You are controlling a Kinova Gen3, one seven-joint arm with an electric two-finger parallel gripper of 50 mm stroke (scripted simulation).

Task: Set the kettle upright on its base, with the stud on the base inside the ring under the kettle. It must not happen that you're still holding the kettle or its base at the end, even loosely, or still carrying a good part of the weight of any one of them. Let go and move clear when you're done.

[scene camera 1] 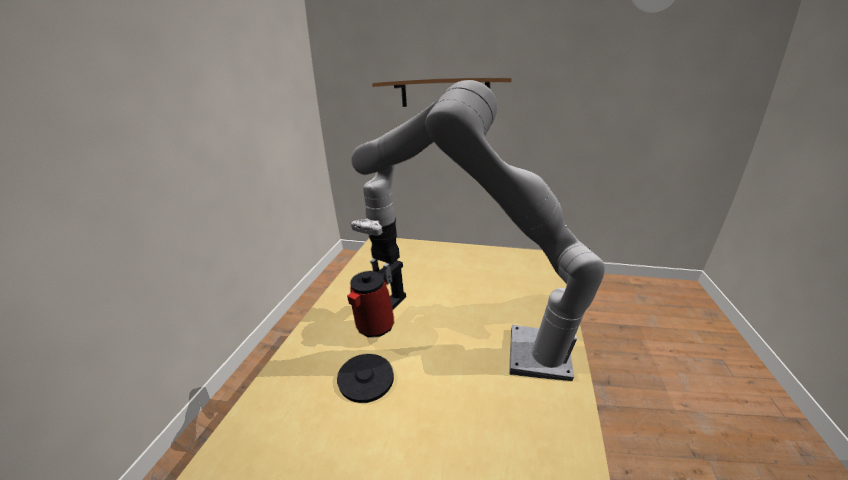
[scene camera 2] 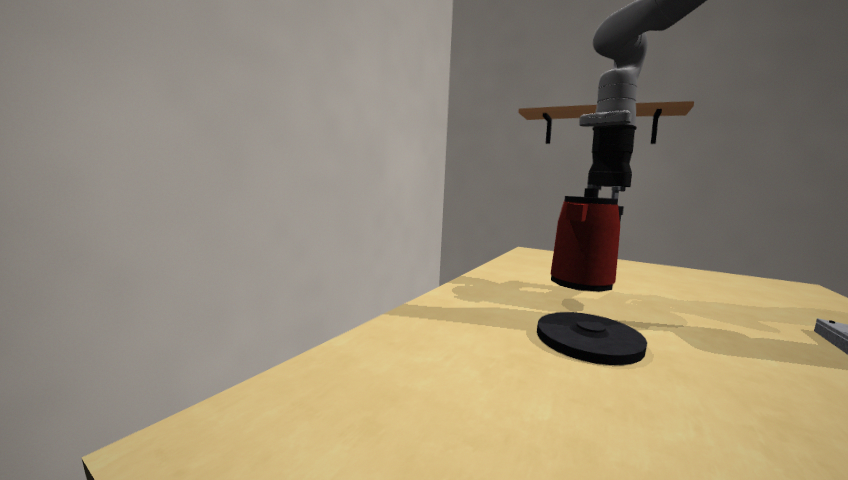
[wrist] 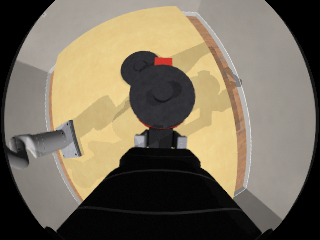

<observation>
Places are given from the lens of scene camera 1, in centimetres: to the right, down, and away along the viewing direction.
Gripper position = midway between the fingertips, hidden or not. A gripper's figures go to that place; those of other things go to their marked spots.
my gripper (scene camera 1: pixel 383 280): -12, 12, 86
round black base (scene camera 1: pixel 375 378): -12, 36, 74
</observation>
